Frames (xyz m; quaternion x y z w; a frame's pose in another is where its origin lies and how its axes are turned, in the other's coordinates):
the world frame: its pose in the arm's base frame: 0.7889 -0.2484 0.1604 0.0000 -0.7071 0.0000 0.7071
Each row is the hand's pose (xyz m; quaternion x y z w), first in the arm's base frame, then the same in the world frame.
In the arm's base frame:
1: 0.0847 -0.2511 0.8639 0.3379 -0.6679 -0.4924 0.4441
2: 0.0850 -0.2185 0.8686 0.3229 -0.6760 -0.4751 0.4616
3: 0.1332 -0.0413 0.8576 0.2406 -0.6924 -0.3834 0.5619
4: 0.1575 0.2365 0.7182 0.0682 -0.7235 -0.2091 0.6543
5: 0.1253 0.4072 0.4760 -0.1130 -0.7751 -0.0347 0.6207
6: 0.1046 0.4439 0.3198 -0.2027 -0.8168 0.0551 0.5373
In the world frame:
1: 0.7035 -0.0027 0.7042 -0.1093 -0.1583 -0.5871 0.7863
2: 0.7082 0.0299 0.7039 -0.1076 -0.1516 -0.5643 0.8044
3: 0.6972 0.2071 0.6557 -0.1010 -0.0923 -0.4412 0.8869
4: 0.5578 0.4849 0.6314 -0.0996 -0.0489 -0.1961 0.9743
5: 0.3156 0.6556 0.6636 -0.1044 -0.1092 0.0554 0.9870
6: 0.1594 0.6923 0.6843 -0.1044 -0.1976 0.1823 0.9575

